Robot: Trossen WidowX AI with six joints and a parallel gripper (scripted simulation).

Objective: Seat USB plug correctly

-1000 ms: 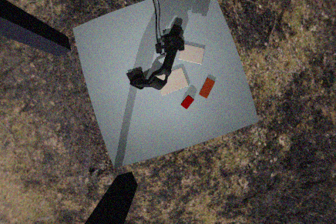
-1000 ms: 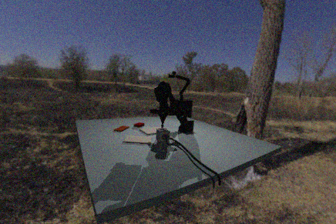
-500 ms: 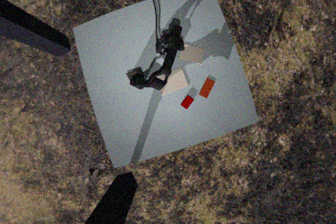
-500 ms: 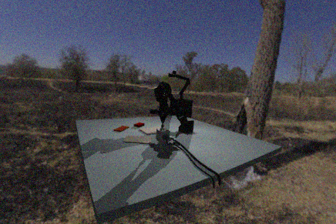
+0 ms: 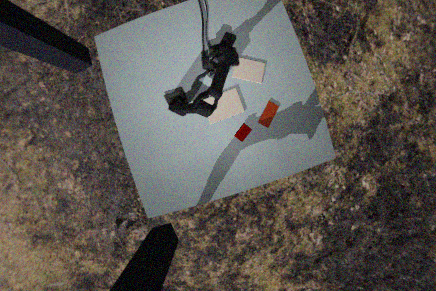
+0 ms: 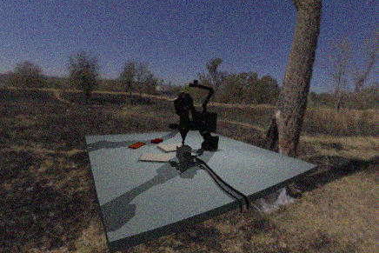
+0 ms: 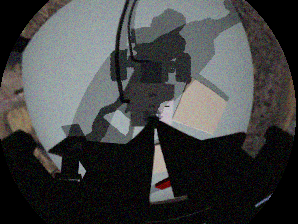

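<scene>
My gripper tip is 20 mm above the dark USB plug. Also, from my gripper tip: orange block: 350 mm to the right, 190 mm ahead, 120 mm below; red block: 400 mm to the right, 110 mm below.
</scene>
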